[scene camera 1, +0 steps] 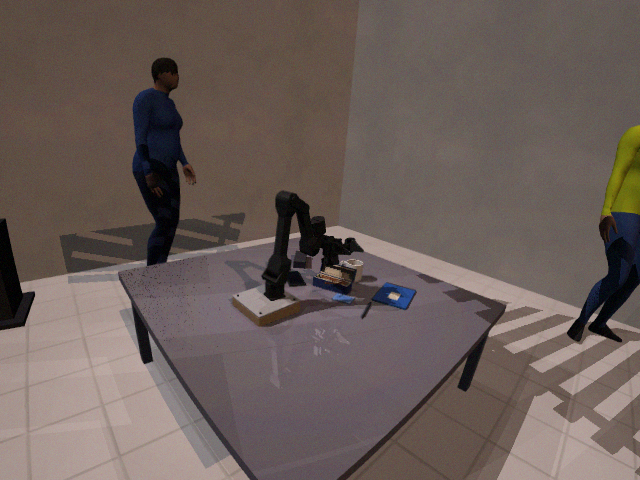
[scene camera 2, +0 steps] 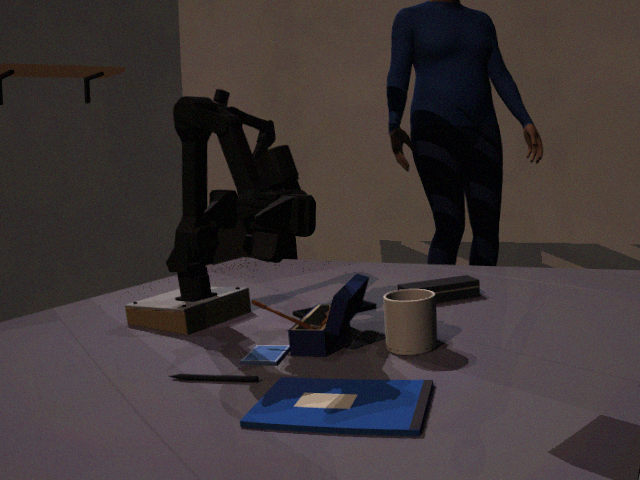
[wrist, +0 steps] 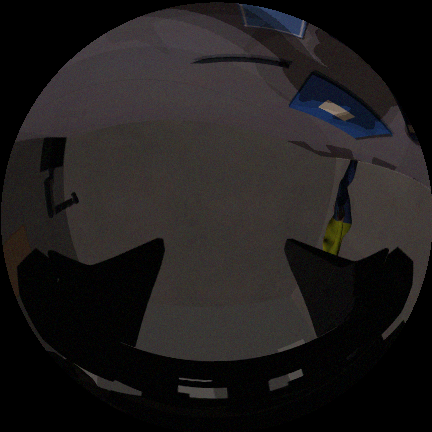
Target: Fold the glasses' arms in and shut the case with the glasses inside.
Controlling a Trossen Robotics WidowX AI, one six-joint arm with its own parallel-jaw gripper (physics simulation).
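Pixels of known places: gripper, fingertip midpoint: (scene camera 1: 357,252) (scene camera 2: 228,217) (wrist: 226,245); arm's base, origin of the base link: (scene camera 1: 274,295) (scene camera 2: 196,297).
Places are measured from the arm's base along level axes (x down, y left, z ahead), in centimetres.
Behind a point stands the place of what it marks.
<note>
The dark blue glasses case (scene camera 1: 323,282) (scene camera 2: 307,342) @(x 2.5, y -4.7, z 34.6 cm) stands open on the table, its lid (scene camera 2: 348,307) @(x -2.5, y 0.0, z 39.3 cm) tilted up on the side facing the mug. The glasses, with an orange-brown arm (scene camera 2: 279,313), are in the case. That arm slants up and out over the edge on the robot base's side. The frame and the other arm are mostly hidden by the case walls and lid. My gripper (scene camera 2: 250,211) (wrist: 226,245) @(x -17.8, y -12.8, z 28.5 cm) is open and empty, raised above the table and behind the case in the scene camera 2 view. The case does not show in the wrist view.
A beige mug (scene camera 1: 355,269) (scene camera 2: 409,322) stands beside the lid. A blue cloth (scene camera 1: 343,298) @(x 4.3, y -8.3, z 28.4 cm) (scene camera 2: 266,354) @(x 4.3, y -8.6, z 29.1 cm) (wrist: 275,20), a dark pen (scene camera 1: 366,310) @(x 4.0, y -21.1, z 29.5 cm) (scene camera 2: 217,378) @(x 4.2, y -20.3, z 31.1 cm) (wrist: 240,60) @(x 3.8, y -20.2, z 30.4 cm) and a blue notebook (scene camera 1: 405,299) @(x 4.0, y -23.0, z 51.6 cm) (scene camera 2: 382,413) @(x 4.0, y -17.7, z 58.0 cm) (wrist: 320,90) @(x 4.0, y -17.0, z 42.9 cm) lie nearby. A black box (scene camera 1: 300,259) @(x 1.3, y 30.9, z 32.1 cm) (scene camera 2: 444,289) @(x 2.2, y 33.1, z 37.2 cm) lies farther back.
</note>
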